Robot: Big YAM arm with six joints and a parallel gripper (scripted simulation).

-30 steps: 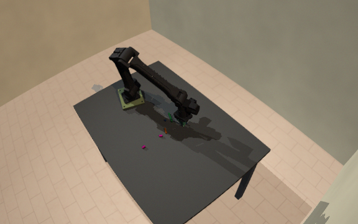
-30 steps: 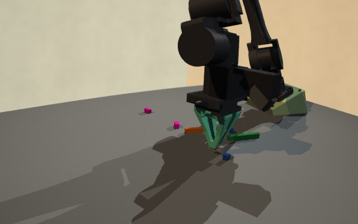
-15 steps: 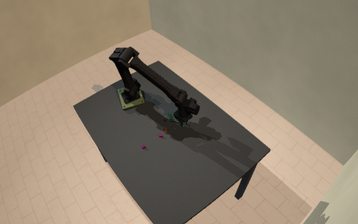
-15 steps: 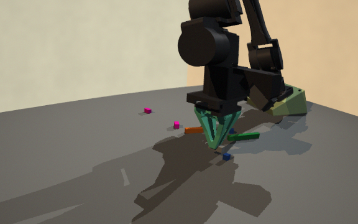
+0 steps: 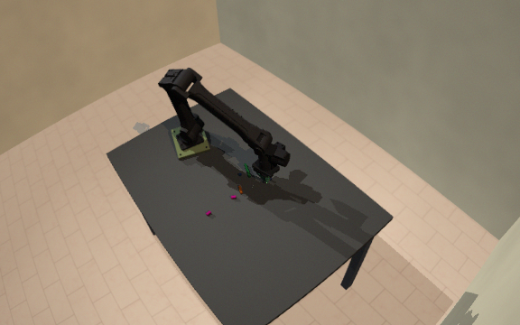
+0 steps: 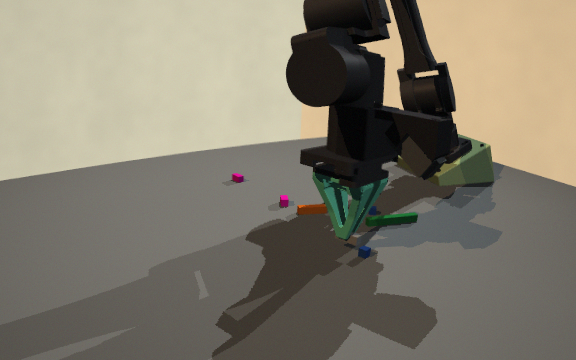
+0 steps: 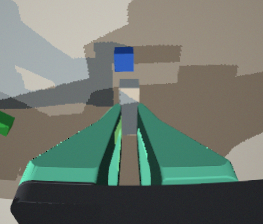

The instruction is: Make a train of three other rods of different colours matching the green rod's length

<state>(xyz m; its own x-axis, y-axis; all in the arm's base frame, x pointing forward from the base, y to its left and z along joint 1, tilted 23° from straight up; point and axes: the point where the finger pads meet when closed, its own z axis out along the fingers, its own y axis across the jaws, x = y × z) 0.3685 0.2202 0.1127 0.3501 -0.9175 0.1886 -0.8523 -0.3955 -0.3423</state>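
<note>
Now: hand 10 mm above the grey rod. The rest, counted from my hand: magenta rod: 160 mm to the right, 20 mm below; then orange rod: 20 mm behind, 120 mm to the right, 20 mm below; then green rod: 110 mm behind, 40 mm to the right, 20 mm below.
</note>
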